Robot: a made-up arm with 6 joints. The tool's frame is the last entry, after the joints.
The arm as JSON. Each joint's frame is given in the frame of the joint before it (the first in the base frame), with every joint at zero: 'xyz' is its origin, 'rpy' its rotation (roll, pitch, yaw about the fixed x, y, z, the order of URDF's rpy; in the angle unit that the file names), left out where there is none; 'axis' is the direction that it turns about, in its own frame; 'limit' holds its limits. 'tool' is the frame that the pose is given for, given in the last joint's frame.
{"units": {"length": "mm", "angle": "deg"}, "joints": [
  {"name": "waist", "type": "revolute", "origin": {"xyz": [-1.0, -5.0, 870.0]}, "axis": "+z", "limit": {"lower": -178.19, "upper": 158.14}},
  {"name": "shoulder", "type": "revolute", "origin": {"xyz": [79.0, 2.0, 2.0], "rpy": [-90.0, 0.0, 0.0]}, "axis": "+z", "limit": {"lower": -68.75, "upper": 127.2}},
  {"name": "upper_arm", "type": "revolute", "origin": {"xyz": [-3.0, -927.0, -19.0], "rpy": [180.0, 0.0, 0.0]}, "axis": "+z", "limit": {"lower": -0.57, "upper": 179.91}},
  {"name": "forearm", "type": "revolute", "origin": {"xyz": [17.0, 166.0, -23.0], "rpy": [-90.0, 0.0, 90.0]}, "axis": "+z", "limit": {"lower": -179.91, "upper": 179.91}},
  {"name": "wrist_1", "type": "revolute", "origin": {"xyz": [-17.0, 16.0, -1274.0], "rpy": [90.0, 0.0, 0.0]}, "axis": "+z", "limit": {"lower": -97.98, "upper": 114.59}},
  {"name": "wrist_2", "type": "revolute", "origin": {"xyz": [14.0, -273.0, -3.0], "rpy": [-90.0, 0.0, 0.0]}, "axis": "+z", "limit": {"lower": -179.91, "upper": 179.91}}
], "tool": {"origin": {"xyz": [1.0, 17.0, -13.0], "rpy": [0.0, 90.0, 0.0]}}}
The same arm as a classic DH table. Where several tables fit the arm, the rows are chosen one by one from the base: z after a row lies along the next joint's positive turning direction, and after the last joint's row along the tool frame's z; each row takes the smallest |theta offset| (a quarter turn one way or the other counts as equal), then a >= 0, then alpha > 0; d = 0 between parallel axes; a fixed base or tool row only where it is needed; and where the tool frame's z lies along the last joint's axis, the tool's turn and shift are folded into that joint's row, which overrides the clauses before.
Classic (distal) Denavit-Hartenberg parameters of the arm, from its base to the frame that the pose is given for. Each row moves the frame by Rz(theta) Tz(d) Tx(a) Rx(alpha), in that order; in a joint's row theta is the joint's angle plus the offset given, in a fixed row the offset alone. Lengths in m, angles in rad.
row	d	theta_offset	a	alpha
base (fixed)	0	1.3734	-0.0051	0
waist	0.872	-1.3734	0.079	-1.5708
shoulder	0	1.5676	-0.927	3.1416
upper_arm	-0.006	-0.0032	-0.166	1.5708
forearm	-1.291	0	0.017	-1.5708
wrist_1	-0.019	0	-0.014	1.5708
wrist_2	-0.286	-1.5708	0.017	1.5708
tool (fixed)	0.001	-1.5708	0	0
Joint limits (rad, base to tool): -3.11..2.7601 -1.1999..2.2201 -0.0099..3.14 -3.14..3.14 -1.7101..2 -3.14..3.14

